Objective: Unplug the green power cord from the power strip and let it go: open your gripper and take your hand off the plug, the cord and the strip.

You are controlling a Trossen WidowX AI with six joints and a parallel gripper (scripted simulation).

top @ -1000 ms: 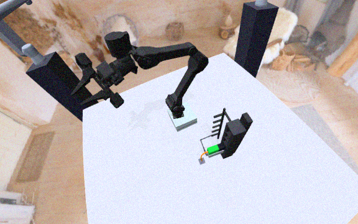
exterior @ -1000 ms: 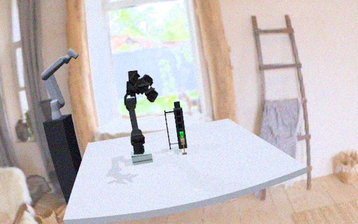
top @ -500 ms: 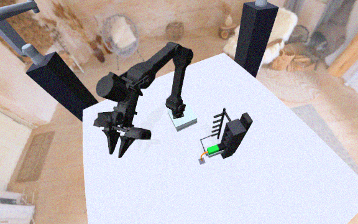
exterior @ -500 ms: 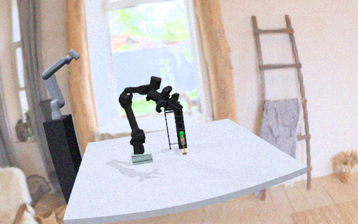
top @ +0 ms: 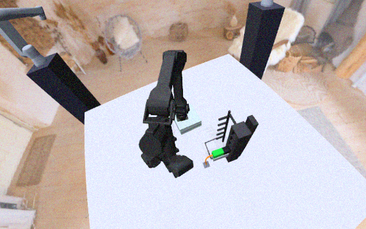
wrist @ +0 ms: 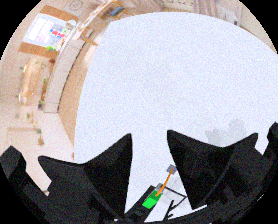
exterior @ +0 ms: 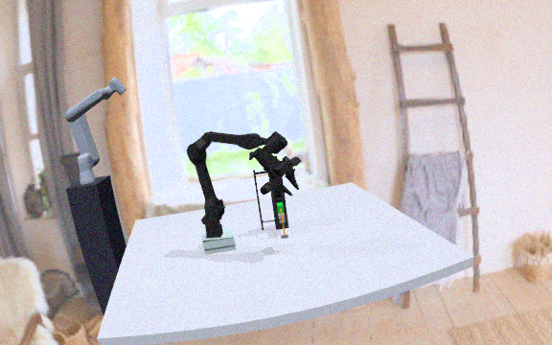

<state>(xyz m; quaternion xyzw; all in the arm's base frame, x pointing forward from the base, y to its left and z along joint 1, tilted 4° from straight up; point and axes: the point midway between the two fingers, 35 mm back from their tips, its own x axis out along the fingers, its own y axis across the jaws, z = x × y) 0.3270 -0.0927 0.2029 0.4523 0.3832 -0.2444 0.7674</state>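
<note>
My gripper tip is 21 cm to the right of the green plug, 10 cm above it and 7 cm past it.
</note>
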